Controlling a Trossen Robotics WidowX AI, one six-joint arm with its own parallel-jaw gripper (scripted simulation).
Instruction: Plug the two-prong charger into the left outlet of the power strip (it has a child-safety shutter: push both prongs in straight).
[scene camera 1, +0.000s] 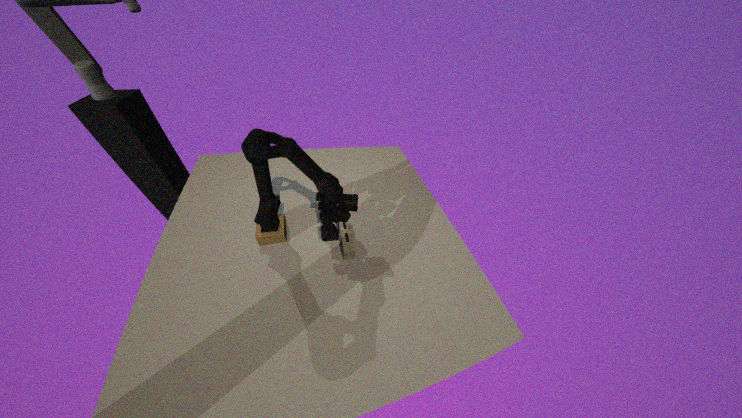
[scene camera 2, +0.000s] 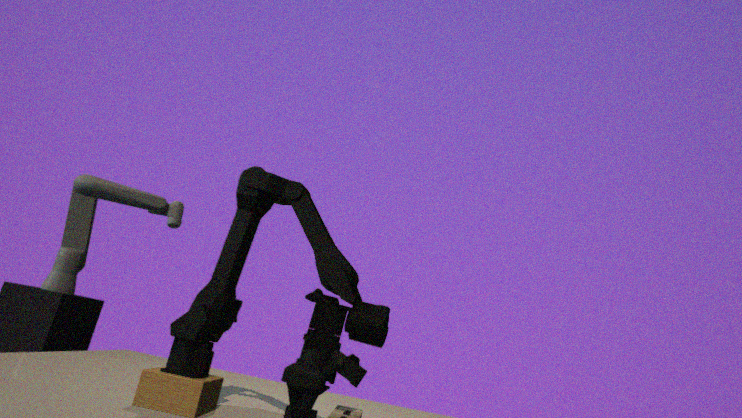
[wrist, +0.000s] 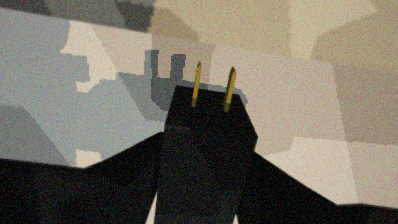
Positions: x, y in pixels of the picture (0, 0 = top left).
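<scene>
My gripper (wrist: 199, 146), 11 cm from the lens. Black two-prong charger (wrist: 209, 140), 8 cm from the lens.
</scene>
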